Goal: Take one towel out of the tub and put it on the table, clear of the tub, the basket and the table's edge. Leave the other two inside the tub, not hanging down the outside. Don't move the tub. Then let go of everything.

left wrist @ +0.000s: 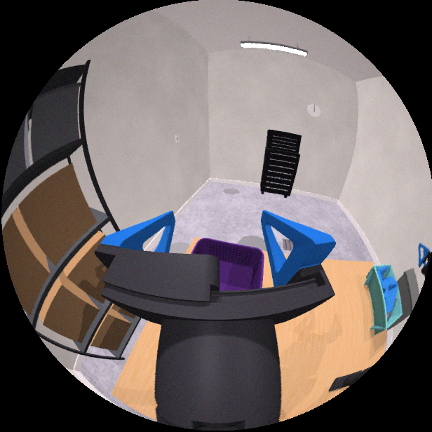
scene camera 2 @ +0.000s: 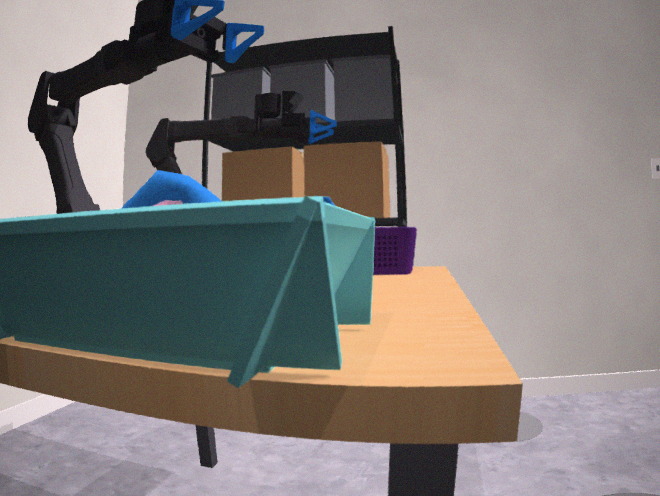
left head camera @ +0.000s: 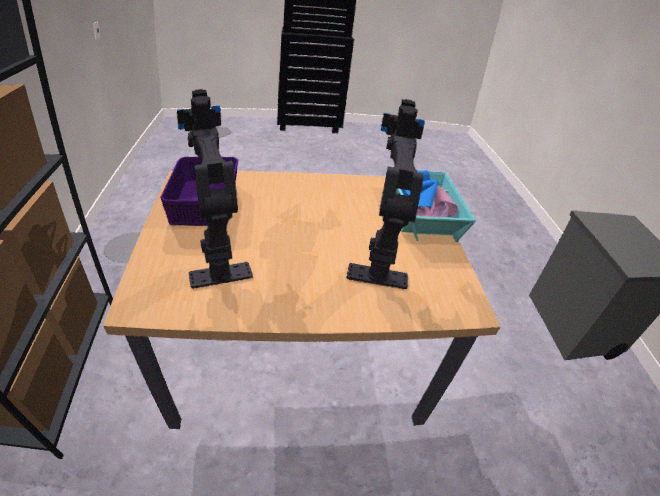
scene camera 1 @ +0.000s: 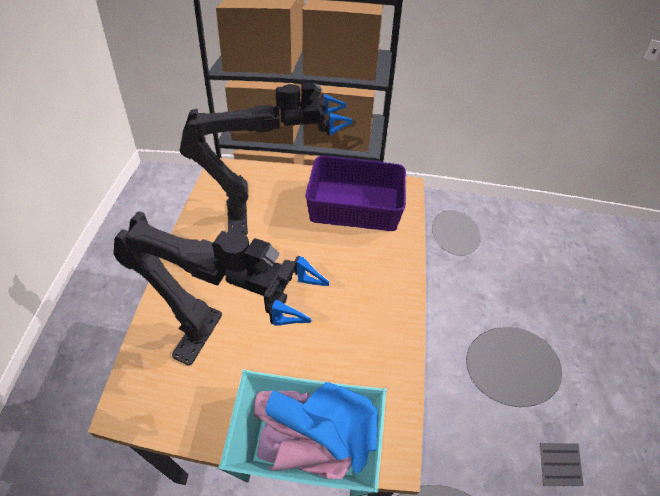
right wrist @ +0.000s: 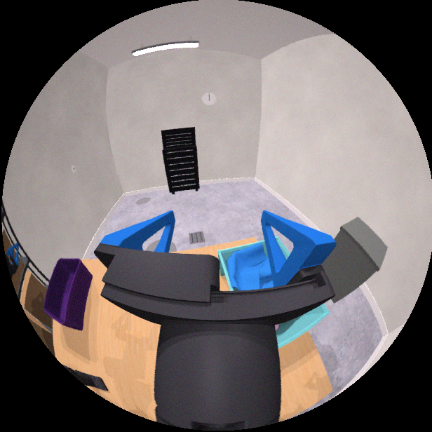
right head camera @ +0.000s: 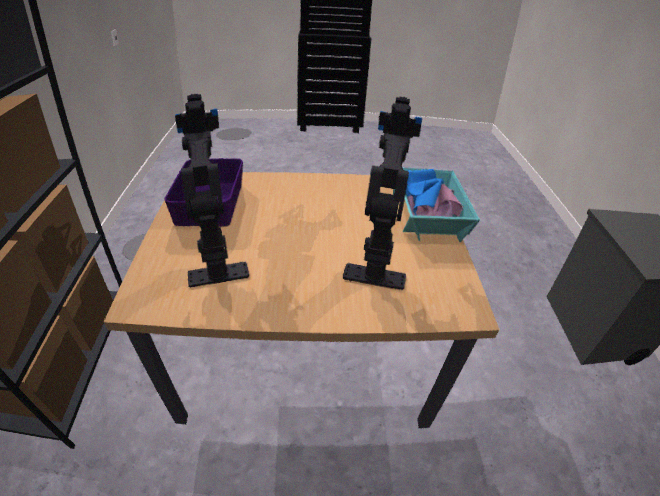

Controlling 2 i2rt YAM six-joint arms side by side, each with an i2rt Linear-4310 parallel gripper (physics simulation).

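Observation:
A teal tub [left head camera: 434, 226] [right head camera: 440, 225] [scene camera 1: 236, 432] [scene camera 2: 160, 288] stands at the table's right side in the head views. A blue towel [right head camera: 424, 184] [scene camera 1: 341, 416] [right wrist: 247, 267] lies on top inside it, over a pink towel [scene camera 1: 304, 458] and mauve cloth [scene camera 1: 270, 441]. The pink and mauve folds overlap, so their borders are hard to tell. My left gripper [scene camera 1: 348, 113] [left wrist: 217, 215] is open and empty, raised near the purple basket [right head camera: 234, 184] [scene camera 1: 354, 214] [left wrist: 240, 250]. My right gripper [scene camera 1: 319, 302] [scene camera 2: 243, 16] [right wrist: 217, 215] is open and empty, raised beside the tub, apart from the towels.
The wooden table [left head camera: 309, 256] [scene camera 1: 362, 341] carries both arm bases. The empty basket stands near its far left corner in the head views. The tub sits close to the right table edge. A shelf rack with boxes stands beyond the left side; a grey bin [left head camera: 581, 282] stands at the right.

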